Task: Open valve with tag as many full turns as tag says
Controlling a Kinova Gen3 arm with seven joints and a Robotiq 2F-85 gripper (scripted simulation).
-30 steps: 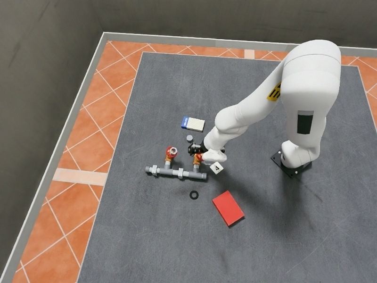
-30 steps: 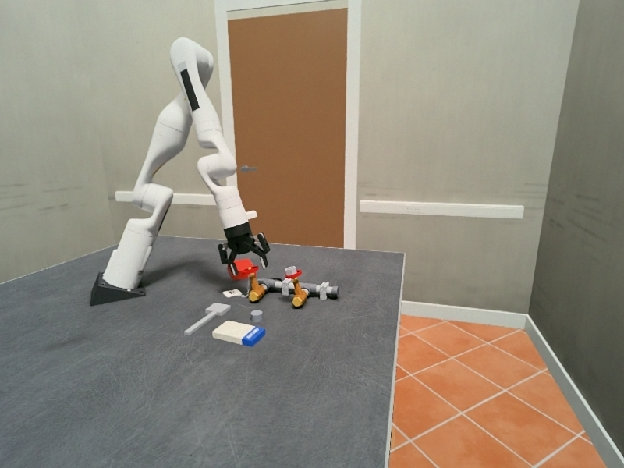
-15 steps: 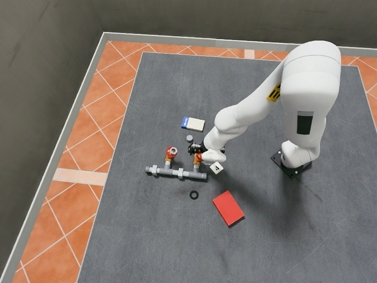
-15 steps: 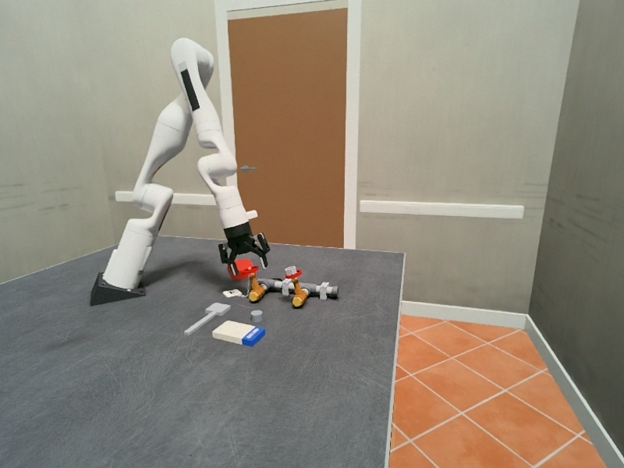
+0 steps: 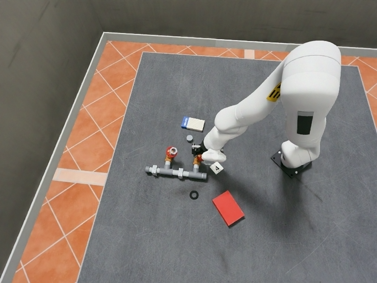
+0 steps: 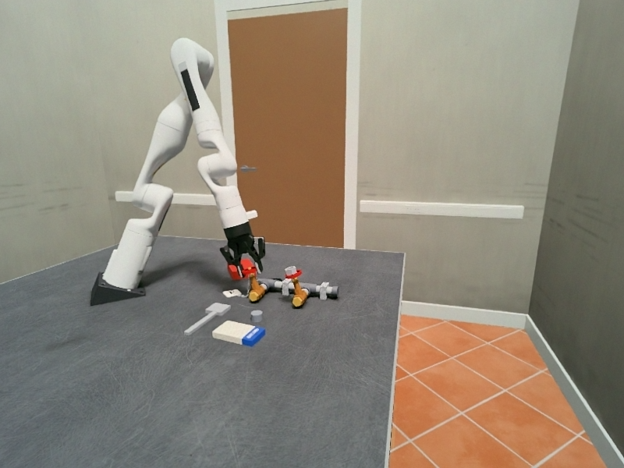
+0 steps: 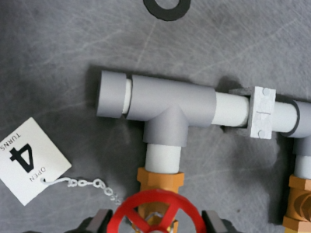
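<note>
My gripper is now 7 cm past the white tag, 2 cm to the right of it and 9 cm above it. Also, from my hand: grey paddle: 6 cm behind, 13 cm to the right, 9 cm below; blue box: 5 cm ahead, 21 cm to the right, 8 cm below; red block: 12 cm behind, 20 cm to the left, 8 cm below.
</note>
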